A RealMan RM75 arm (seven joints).
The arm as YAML. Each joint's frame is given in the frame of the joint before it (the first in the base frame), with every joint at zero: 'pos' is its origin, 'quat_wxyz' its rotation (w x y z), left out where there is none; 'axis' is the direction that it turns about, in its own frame. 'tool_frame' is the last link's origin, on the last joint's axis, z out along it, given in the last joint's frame.
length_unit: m
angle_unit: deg
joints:
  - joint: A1
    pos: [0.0, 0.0, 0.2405]
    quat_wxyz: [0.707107, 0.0, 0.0, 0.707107]
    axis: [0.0, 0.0, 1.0]
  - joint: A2
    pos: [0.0, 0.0, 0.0]
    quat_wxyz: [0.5, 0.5, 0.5, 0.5]
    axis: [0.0, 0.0, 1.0]
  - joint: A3
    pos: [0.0, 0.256, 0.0]
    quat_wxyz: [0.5, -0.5, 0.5, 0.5]
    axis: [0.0, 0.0, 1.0]
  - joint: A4
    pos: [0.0, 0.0, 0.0]
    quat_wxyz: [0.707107, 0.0, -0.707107, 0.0]
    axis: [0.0, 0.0, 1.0]
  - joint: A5
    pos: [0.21, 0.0, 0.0]
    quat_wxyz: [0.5, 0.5, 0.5, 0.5]
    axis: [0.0, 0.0, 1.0]
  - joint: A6
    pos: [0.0, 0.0, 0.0]
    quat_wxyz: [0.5, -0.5, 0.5, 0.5]
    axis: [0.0, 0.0, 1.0]
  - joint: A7
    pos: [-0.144, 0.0, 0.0]
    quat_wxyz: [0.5, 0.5, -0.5, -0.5]
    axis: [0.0, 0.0, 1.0]
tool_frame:
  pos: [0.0, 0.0, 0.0]
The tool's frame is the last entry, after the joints.
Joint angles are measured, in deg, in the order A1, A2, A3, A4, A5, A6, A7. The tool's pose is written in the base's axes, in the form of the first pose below.
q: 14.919, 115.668, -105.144, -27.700, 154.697, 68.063, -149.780
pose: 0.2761 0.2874 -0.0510; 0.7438 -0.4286 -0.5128; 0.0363 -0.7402 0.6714; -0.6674 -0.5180 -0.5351
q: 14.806, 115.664, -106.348, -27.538, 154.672, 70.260, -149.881
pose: 0.2716 0.2814 -0.0532; 0.7310 -0.4103 -0.5452; 0.0498 -0.7648 0.6424; -0.6805 -0.4968 -0.5386
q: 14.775, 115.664, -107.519, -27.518, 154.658, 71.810, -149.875
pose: 0.2675 0.2766 -0.0556; 0.7209 -0.3941 -0.5701; 0.0580 -0.7854 0.6163; -0.6906 -0.4774 -0.5434
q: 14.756, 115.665, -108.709, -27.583, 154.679, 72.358, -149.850
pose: 0.2651 0.2731 -0.0587; 0.7183 -0.3822 -0.5814; 0.0574 -0.8002 0.5970; -0.6934 -0.4621 -0.5529
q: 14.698, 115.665, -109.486, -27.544, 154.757, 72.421, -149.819
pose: 0.2648 0.2708 -0.0609; 0.7191 -0.3782 -0.5830; 0.0523 -0.8071 0.5881; -0.6929 -0.4534 -0.5606
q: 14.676, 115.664, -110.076, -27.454, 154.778, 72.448, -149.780
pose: 0.2648 0.2690 -0.0627; 0.7204 -0.3753 -0.5832; 0.0474 -0.8124 0.5812; -0.6919 -0.4464 -0.5675
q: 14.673, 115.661, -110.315, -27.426, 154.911, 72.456, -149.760
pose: 0.2647 0.2686 -0.0632; 0.7201 -0.3755 -0.5835; 0.0456 -0.8135 0.5797; -0.6924 -0.4441 -0.5687
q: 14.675, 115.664, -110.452, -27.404, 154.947, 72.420, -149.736
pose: 0.2647 0.2683 -0.0637; 0.7204 -0.3755 -0.5831; 0.0440 -0.8143 0.5787; -0.6921 -0.4426 -0.5702
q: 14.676, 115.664, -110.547, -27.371, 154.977, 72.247, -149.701
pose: 0.2651 0.2682 -0.0641; 0.7219 -0.3767 -0.5804; 0.0411 -0.8140 0.5793; -0.6907 -0.4421 -0.5722
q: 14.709, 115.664, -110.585, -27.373, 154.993, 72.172, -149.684
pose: 0.2651 0.2684 -0.0642; 0.7224 -0.3767 -0.5798; 0.0404 -0.8141 0.5793; -0.6903 -0.4419 -0.5729
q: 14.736, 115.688, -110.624, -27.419, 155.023, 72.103, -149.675
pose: 0.2647 0.2686 -0.0645; 0.7223 -0.3766 -0.5800; 0.0404 -0.8143 0.5790; -0.6904 -0.4417 -0.5729
